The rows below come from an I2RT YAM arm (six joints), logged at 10 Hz.
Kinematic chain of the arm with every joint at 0, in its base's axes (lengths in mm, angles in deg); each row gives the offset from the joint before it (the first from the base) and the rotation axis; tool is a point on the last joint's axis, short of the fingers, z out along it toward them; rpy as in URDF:
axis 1: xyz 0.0 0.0 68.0 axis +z
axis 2: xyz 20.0 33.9 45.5 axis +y
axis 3: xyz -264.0 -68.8 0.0 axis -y
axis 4: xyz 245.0 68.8 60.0 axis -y
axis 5: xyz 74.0 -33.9 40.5 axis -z
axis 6: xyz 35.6 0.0 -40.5 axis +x
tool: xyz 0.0 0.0 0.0 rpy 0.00 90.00 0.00
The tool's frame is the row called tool.
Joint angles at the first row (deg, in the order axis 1, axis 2, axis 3, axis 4, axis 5, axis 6):
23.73 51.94 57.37 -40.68 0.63 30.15
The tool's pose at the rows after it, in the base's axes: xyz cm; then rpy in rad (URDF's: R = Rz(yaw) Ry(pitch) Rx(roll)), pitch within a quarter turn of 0, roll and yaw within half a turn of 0:
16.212 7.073 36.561 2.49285 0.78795 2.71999
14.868 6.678 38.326 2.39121 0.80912 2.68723
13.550 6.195 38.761 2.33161 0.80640 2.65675
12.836 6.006 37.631 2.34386 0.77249 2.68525
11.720 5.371 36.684 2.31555 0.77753 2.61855
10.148 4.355 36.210 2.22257 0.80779 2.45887
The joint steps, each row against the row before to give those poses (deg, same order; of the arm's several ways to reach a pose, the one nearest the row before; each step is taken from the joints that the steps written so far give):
0.00 0.01 5.62 -4.57 0.17 1.40
0.00 -2.37 2.31 -0.81 -2.89 0.27
0.00 -2.82 -0.17 -0.87 -1.42 1.05
0.09 -2.11 -2.62 -1.06 -1.50 0.53
0.00 -4.03 -3.44 0.61 2.10 1.75
-0.09 -5.72 -3.25 1.67 4.47 2.81

